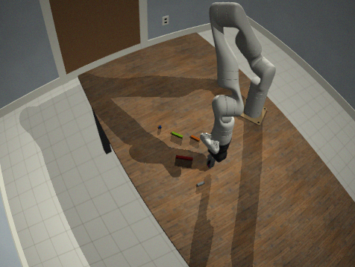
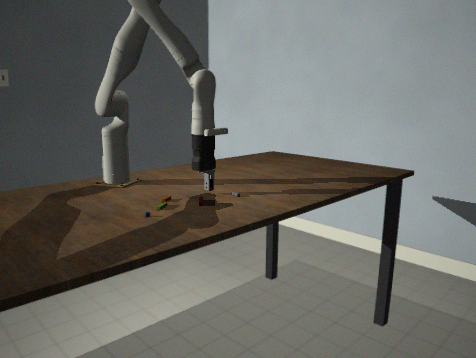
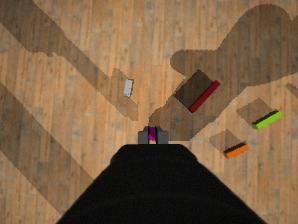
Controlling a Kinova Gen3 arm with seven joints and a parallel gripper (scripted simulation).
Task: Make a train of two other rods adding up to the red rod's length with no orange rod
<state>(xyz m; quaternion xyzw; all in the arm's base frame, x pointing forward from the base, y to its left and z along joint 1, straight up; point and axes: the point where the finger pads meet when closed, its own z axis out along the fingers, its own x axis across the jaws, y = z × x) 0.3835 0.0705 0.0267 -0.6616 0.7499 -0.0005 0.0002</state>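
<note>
The magenta rod lies 10 mm below my hand. Also, from my hand: orange rod (140 mm to the right, 50 mm behind, 30 mm below); grey rod (80 mm ahead, 30 mm to the left, 30 mm below); red rod (100 mm to the right, 50 mm ahead, 30 mm below).
</note>
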